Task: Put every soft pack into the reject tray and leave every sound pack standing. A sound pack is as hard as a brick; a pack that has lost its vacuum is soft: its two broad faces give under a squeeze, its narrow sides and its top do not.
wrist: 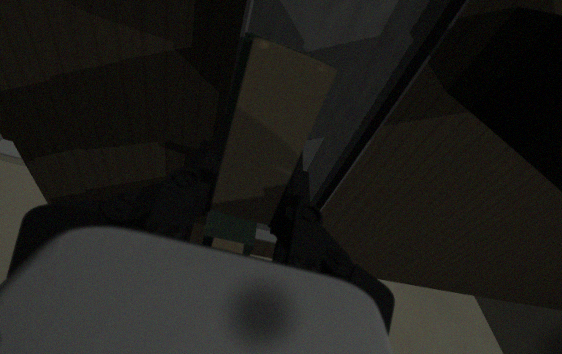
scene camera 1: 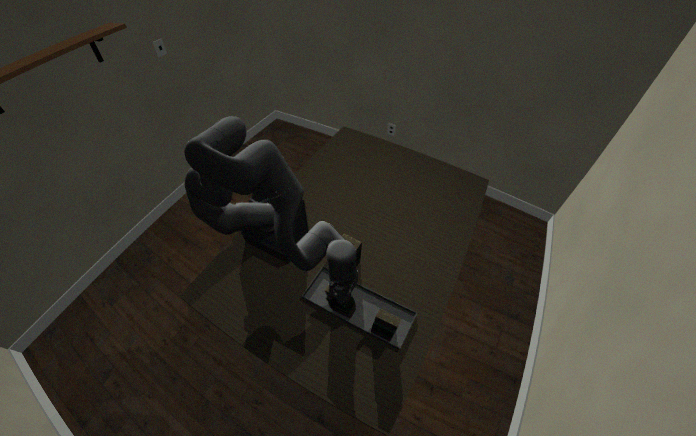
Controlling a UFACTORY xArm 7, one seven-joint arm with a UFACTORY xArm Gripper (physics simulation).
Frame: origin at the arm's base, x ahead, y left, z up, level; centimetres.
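Seen in the pictures: gripper, between the fingertips: (wrist: 257,154); arm's base, origin of its link: (scene camera 1: 268,215).
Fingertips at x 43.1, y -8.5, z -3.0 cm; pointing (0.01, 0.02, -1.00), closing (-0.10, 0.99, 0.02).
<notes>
Offsets run from my fingertips to a thing's top centre. Level surfaces: height alone.
My gripper (scene camera 1: 340,294) (wrist: 257,154) is shut on a tan pack @[dx -2.4, dy +0.0, dz +3.9 cm] (wrist: 275,125), one finger on each side of it. In the scene view they are over the left part of the grey reject tray @[dx +3.7, dy +4.5, dz -9.6 cm] (scene camera 1: 361,310) (wrist: 345,107); the arm mostly hides the pack there, and its height above the tray floor is hard to tell. A second pack @[dx +16.1, dy +1.8, dz +2.6 cm] (scene camera 1: 386,322), dark with a tan top, is in the tray's right part. A third pack @[dx -10.9, dy +19.2, dz +2.3 cm] (scene camera 1: 354,239) stands outside the tray, behind the wrist and partly hidden by it.
The tray and the packs are on a large brown mat @[dz -11.7 cm] (scene camera 1: 405,205) (wrist: 440,200) on the wood floor (scene camera 1: 154,328). The tray has a raised dark rim. Shadows of the arm fall across the mat. The scene is dim. Walls stand around the floor, beyond the mat.
</notes>
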